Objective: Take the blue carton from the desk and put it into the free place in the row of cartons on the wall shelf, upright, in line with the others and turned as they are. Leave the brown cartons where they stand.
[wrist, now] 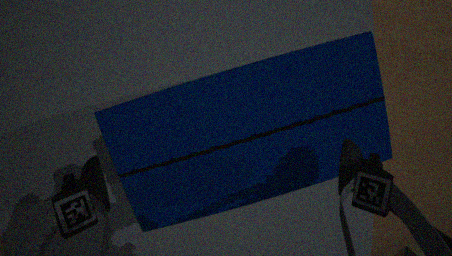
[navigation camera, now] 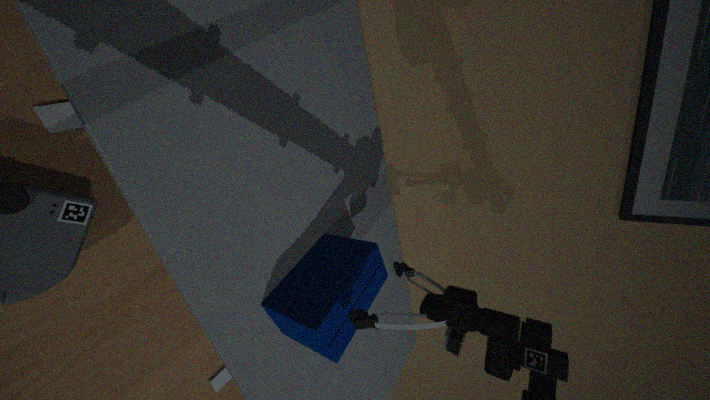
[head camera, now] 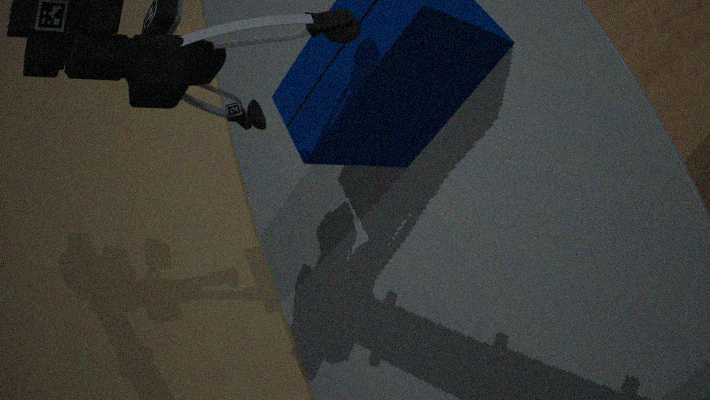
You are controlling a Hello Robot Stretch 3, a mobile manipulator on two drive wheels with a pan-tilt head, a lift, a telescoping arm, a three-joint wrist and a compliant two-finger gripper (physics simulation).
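Where they show: gripper, fingertip midpoint: [wrist: 222,168] [navigation camera: 373,288] [head camera: 308,75]; robot's base, origin of the base link: [navigation camera: 7,197].
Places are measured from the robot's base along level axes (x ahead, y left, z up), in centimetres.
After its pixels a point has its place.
Note:
The blue carton [head camera: 400,90] @(y -48.0, x -1.8, z 84.2 cm) [navigation camera: 320,280] @(y -47.1, x -2.8, z 82.7 cm) [wrist: 240,115] @(y -55.0, x -6.1, z 90.0 cm) stands on the grey desk [head camera: 550,200] @(y -32.7, x 8.0, z 72.0 cm) [navigation camera: 175,150] @(y -15.0, x 16.1, z 72.0 cm) [wrist: 200,40] @(y -64.1, x -11.6, z 72.0 cm), turned at an angle to the desk's edges. A thin dark line runs along its top. My gripper [head camera: 299,70] @(y -54.3, x -2.3, z 92.7 cm) [navigation camera: 381,294] @(y -54.3, x -2.3, z 92.7 cm) [wrist: 222,168] @(y -54.3, x -2.3, z 92.7 cm) is open and holds nothing. In the wrist view one finger is just off the carton's left end, and the other overlaps its lower right corner. In the head view one fingertip overlaps the carton's top and the other is to its left. Contact cannot be told. The wall shelf and the brown cartons do not show.
A tan wall [head camera: 100,175] @(y -105.4, x 17.3, z 104.1 cm) [navigation camera: 550,150] @(y -84.4, x 42.9, z 123.9 cm) runs along one side of the desk, with a dark-framed panel [navigation camera: 628,200] @(y -91.1, x 31.1, z 141.2 cm) on it. My base [navigation camera: 45,250] @(y -9.9, x -11.4, z 16.0 cm) stands on the wooden floor [navigation camera: 150,340] @(y -48.7, x -46.0, z 0.0 cm) [wrist: 420,100] @(y 35.7, x -62.0, z 0.0 cm) past the desk's other edge. Arm shadows cross the desk.

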